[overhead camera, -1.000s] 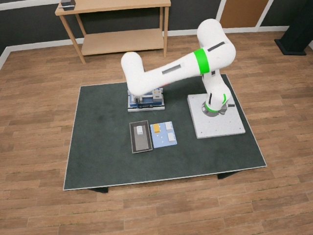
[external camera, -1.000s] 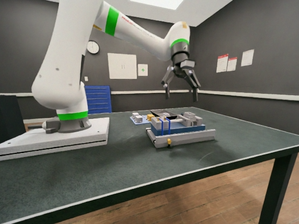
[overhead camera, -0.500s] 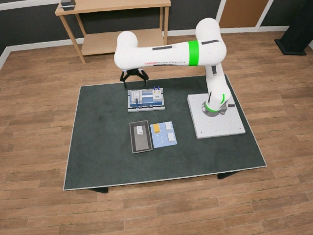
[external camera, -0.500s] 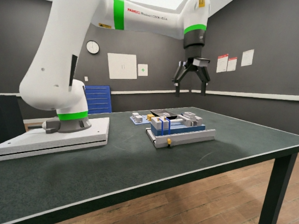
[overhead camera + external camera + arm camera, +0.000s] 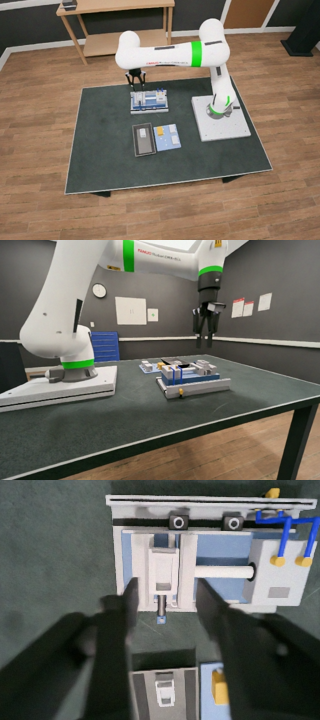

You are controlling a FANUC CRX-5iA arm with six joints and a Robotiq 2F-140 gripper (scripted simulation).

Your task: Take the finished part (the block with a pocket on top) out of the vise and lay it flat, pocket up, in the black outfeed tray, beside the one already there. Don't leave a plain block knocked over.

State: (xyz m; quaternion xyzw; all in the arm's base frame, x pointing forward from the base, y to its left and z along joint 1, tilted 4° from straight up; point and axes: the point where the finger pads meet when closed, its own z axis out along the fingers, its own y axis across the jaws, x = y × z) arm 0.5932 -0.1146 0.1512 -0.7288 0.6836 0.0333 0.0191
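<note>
My gripper is now 11 cm above the pocketed part. From my hand the other things lie so: light blue plate (30 cm to the left, 21 cm below, 20 cm behind); yellow block (26 cm to the left, 19 cm below, 15 cm behind).
</note>
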